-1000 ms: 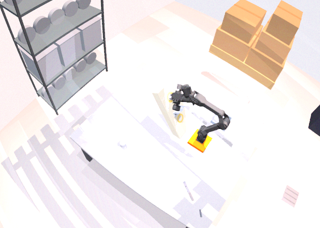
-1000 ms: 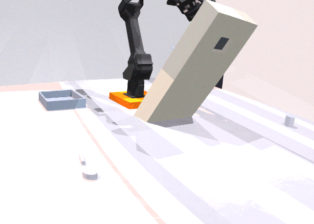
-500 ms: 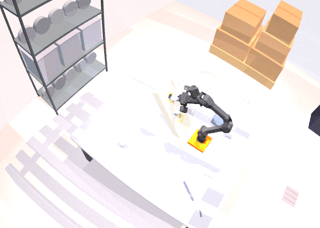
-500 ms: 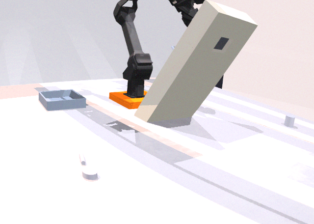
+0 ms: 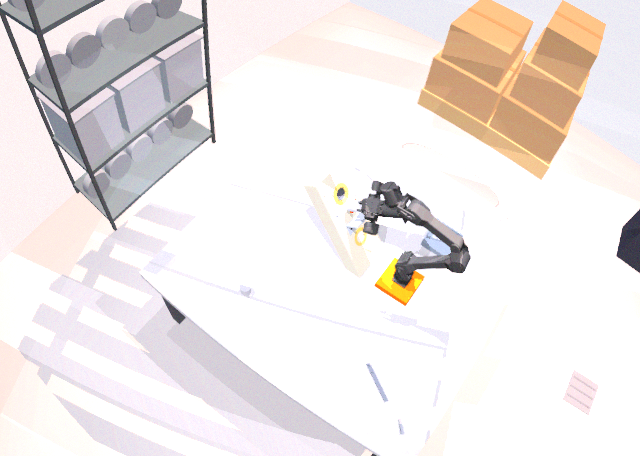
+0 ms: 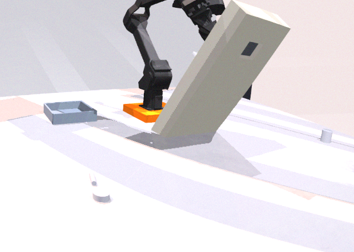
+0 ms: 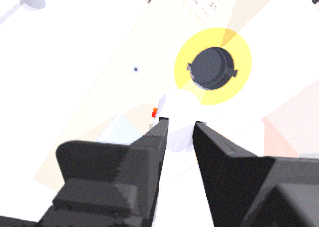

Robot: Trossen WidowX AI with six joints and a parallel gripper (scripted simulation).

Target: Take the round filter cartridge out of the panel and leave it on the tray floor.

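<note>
Now: gripper tip 10 mm short of the round filter cartridge and 10 mm above it. Round my gripper tip: grey-blue tray 320 mm behind, 290 mm to the right, 270 mm below; then short peg 130 mm ahead, 380 mm to the right, 270 mm below.
</note>
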